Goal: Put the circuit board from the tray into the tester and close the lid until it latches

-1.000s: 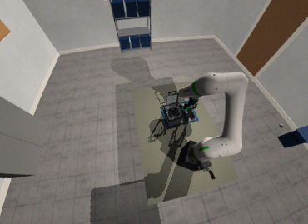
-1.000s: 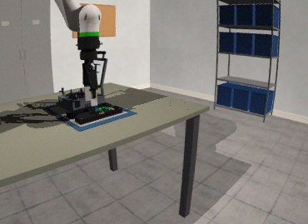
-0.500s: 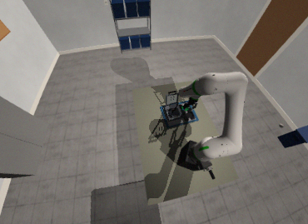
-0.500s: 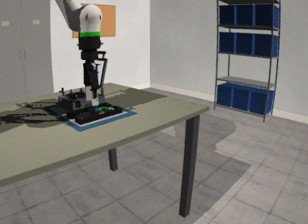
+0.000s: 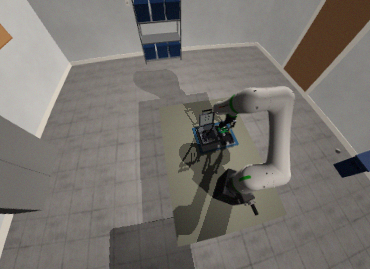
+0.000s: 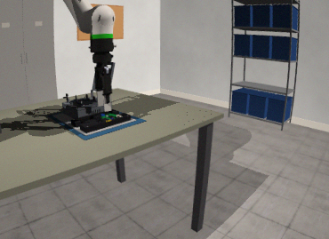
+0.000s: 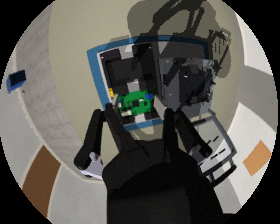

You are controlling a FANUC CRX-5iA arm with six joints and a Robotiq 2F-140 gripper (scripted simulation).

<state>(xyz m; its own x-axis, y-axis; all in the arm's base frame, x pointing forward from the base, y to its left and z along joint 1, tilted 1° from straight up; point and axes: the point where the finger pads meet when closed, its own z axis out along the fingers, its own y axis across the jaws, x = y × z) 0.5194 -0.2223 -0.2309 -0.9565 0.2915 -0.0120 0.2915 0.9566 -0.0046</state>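
The green circuit board is 30 mm ahead of my hand and 70 mm below it. Round my hand: tester lid (120 mm ahead, 160 mm to the left, 100 mm above); tester plate (180 mm to the left, 20 mm below).
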